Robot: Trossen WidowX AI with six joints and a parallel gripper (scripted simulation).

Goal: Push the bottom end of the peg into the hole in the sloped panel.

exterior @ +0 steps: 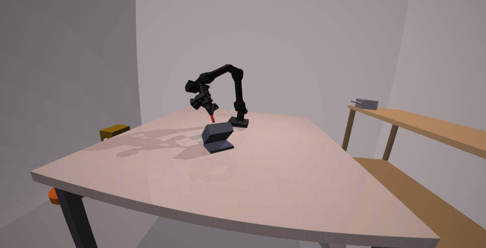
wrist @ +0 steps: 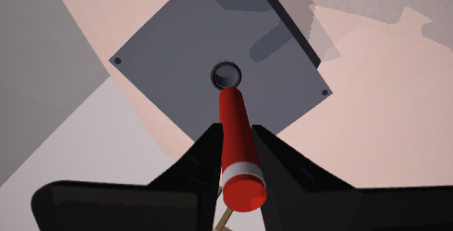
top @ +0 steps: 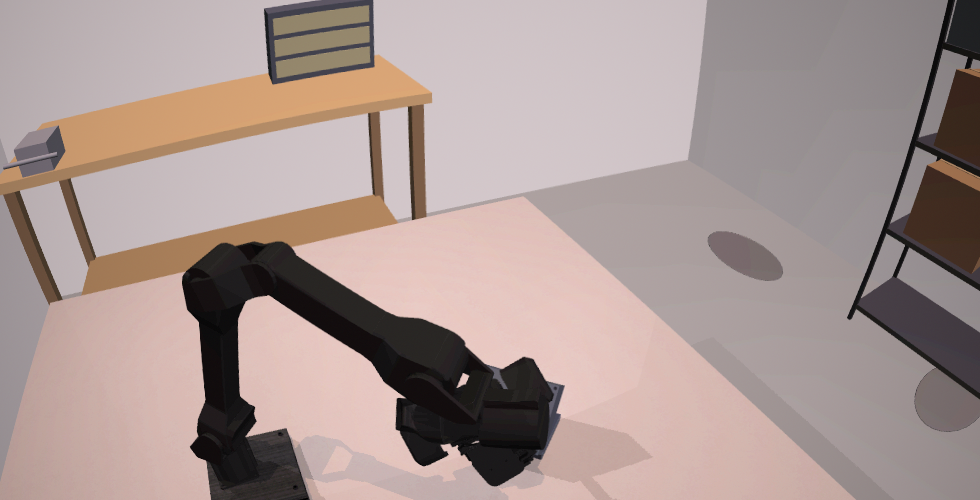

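Right now my gripper tip is 7 cm short of the grey sloped panel, 7 cm above it and 4 cm to the right of it. Round my gripper tip: red round peg 1 cm to the right, 1 cm behind, 1 cm above.
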